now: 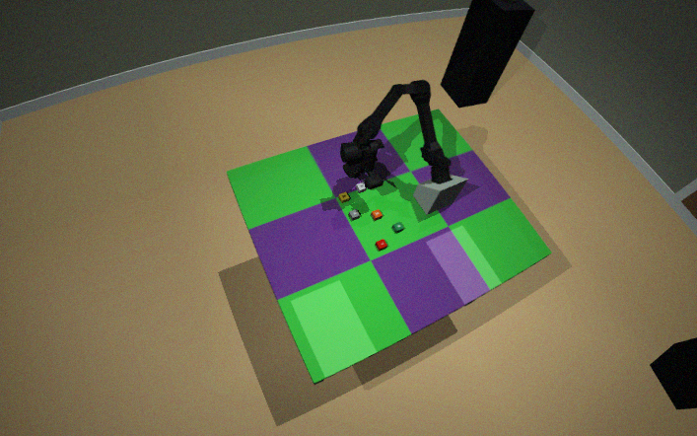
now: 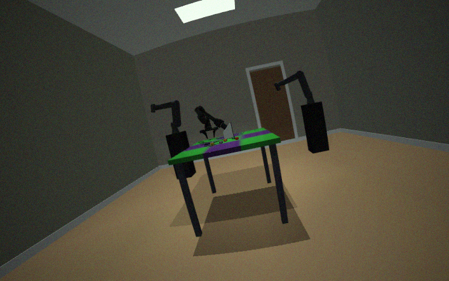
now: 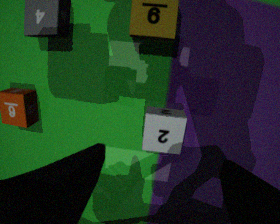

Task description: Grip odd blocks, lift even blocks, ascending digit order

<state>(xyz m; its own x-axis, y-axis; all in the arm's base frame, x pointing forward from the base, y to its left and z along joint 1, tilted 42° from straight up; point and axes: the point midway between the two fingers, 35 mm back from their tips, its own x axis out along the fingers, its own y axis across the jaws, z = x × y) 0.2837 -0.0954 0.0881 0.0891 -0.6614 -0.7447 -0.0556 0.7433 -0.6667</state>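
Now: gripper tip 50 mm above the white block. The rest, counted from my gripper tip: grey block (110 mm to the left, 70 mm ahead, 50 mm below); red block (260 mm to the left, 50 mm below, 30 mm ahead); yellow block (80 mm ahead, 50 mm below, 20 mm to the left).
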